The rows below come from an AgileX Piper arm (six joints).
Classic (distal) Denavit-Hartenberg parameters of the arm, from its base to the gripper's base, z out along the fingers. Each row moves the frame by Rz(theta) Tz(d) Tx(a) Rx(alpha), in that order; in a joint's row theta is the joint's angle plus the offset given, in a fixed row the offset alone. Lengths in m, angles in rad.
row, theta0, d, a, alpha
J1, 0, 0.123, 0, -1.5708
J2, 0.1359, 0, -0.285, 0
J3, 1.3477, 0, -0.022, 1.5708
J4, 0, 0.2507, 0, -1.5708
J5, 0, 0, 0, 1.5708
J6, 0, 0.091, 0, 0
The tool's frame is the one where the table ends.
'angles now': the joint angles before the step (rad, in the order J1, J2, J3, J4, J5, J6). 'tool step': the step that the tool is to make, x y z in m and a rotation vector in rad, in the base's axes. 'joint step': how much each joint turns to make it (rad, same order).
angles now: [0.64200, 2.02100, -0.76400, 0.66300, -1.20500, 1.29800]
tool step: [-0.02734, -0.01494, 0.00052, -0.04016, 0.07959, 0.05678]
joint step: [0.00000, -0.09099, 0.13900, -0.04900, 0.05298, 0.00501]
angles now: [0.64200, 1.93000, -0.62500, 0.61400, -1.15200, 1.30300]
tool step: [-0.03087, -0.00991, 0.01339, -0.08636, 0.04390, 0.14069]
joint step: [0.00001, -0.14701, 0.13501, -0.12498, 0.08899, -0.04900]
